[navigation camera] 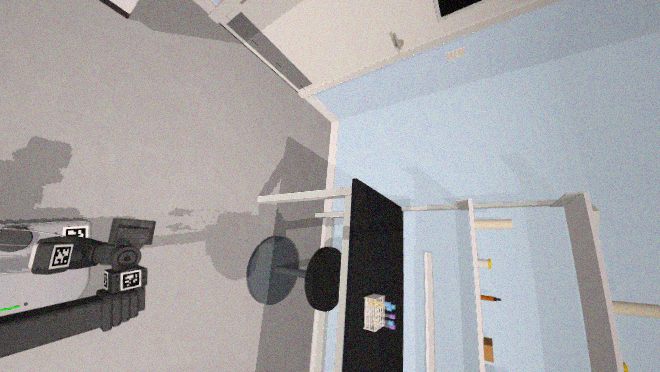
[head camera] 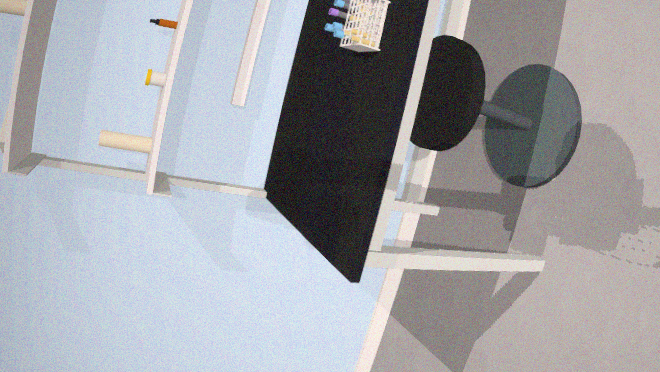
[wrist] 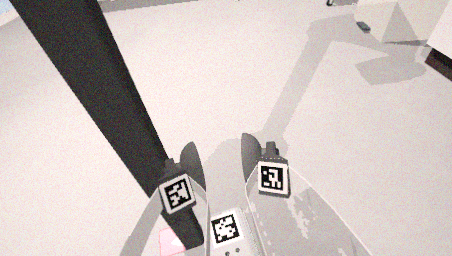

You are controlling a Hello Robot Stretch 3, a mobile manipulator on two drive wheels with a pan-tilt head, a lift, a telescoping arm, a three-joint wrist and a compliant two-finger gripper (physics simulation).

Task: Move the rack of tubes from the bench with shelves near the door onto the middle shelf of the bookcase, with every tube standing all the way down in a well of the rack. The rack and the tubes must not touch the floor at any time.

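Places are measured from the robot's base along level axes (x ahead, y right, z down), in metres.
Pixels of known places: gripper, fingertip midpoint: [wrist: 221, 154]; robot's base, origin of the base link: [navigation camera: 14, 237].
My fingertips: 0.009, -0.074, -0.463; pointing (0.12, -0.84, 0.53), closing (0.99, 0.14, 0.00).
Ahead of a thing's pixels: the offset from my fingertips to its top centre, as dx, dy, dz. "spot": to the spot under its first point. Level surfaces: height alone.
The white rack @[spot: -0.451, +1.113, -0.313] [head camera: 367, 25] [navigation camera: 374, 312] stands on the black bench top @[dz -0.299] [head camera: 335, 130] [navigation camera: 376, 240]. Both views are turned sideways. Several tubes stand in the rack, with blue caps [head camera: 334, 30] [navigation camera: 389, 306] and purple caps @[spot: -0.460, +1.111, -0.411] [head camera: 334, 11] [navigation camera: 391, 316] at its upper side. Whether each tube is fully down in a well cannot be told. My gripper [wrist: 221, 154] is open and empty, with floor behind it in the wrist view. It is apart from the rack, which does not show in the wrist view. The bookcase cannot be made out in these views.
A stool with a black seat @[-0.361, +1.201, -0.020] [head camera: 452, 92] [navigation camera: 325, 280] stands at the bench's front edge, close to the rack. Shelves @[spot: -0.221, +1.428, -0.745] [head camera: 167, 95] [navigation camera: 475, 265] with bottles and boxes hang above the bench. A door [navigation camera: 345, 45] is beyond the bench end. The dark mast [wrist: 95, 90] crosses the wrist view.
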